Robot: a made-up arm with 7 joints.
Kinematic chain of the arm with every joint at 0, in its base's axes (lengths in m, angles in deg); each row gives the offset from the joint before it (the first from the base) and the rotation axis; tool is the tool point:
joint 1: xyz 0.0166 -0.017 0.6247 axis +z
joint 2: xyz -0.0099 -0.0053 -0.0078 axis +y
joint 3: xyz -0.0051 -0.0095 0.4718 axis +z
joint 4: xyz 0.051 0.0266 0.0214 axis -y
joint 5: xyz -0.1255 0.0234 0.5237 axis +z
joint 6: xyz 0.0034 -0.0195 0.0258 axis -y
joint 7: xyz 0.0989 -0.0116 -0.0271 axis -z
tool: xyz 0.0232 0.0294 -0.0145
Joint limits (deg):
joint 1: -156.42..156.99
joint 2: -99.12..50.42
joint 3: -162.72..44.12
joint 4: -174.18..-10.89
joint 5: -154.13..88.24
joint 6: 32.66..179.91
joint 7: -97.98..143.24
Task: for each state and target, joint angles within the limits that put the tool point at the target. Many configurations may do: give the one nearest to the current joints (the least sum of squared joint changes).
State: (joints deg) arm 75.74 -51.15 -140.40 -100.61 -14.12 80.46 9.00
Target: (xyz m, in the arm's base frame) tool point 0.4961 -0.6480 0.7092
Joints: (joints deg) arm 78.89 -31.13 -126.38 -107.30 -12.51 74.58 6.92
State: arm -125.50 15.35 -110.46 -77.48 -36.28 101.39 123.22
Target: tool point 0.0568 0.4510 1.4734
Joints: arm -143.18 23.71 -149.09 -86.47 -33.70 92.18 126.69
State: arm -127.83 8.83 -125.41 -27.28 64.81 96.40 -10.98
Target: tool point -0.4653 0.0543 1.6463
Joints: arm -124.76 20.14 -120.28 -43.89 62.81 88.48 -14.66
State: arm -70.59 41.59 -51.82 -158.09 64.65 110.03 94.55
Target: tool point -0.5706 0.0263 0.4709
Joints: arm -114.26 50.42 -66.36 -134.77 61.96 113.74 89.92
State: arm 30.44 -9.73 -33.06 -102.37 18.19 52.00 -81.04
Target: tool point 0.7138 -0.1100 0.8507
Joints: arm 21.92 15.34 -37.89 -104.87 18.12 56.49 -79.70
